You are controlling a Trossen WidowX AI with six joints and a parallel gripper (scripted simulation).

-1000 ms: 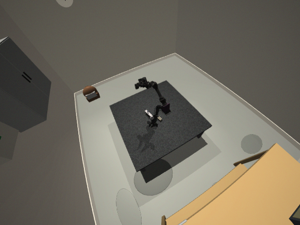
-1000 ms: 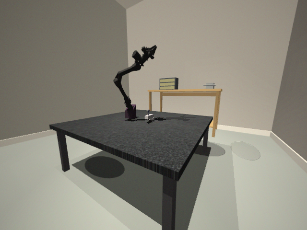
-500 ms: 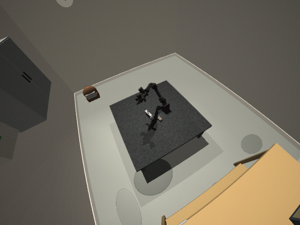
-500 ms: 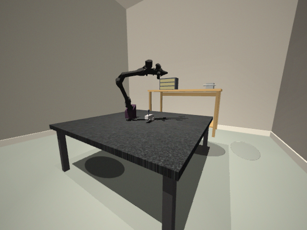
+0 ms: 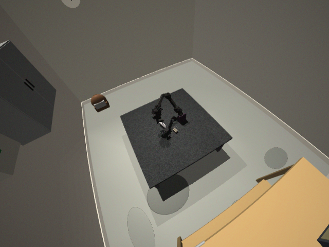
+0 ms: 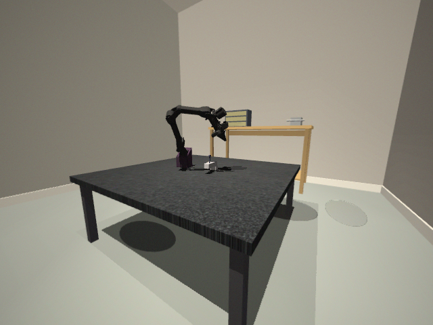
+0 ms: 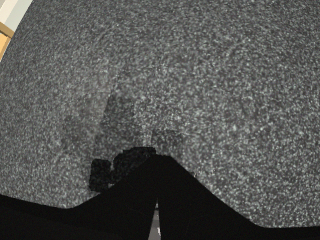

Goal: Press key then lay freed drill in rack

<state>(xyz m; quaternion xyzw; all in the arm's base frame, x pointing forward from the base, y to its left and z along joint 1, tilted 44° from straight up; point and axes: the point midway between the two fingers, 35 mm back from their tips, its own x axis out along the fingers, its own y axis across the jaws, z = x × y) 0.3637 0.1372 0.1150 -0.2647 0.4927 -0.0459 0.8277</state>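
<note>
The drill is 180 mm below my gripper tip, 100 mm behind it and 30 mm to the right of it.
</note>
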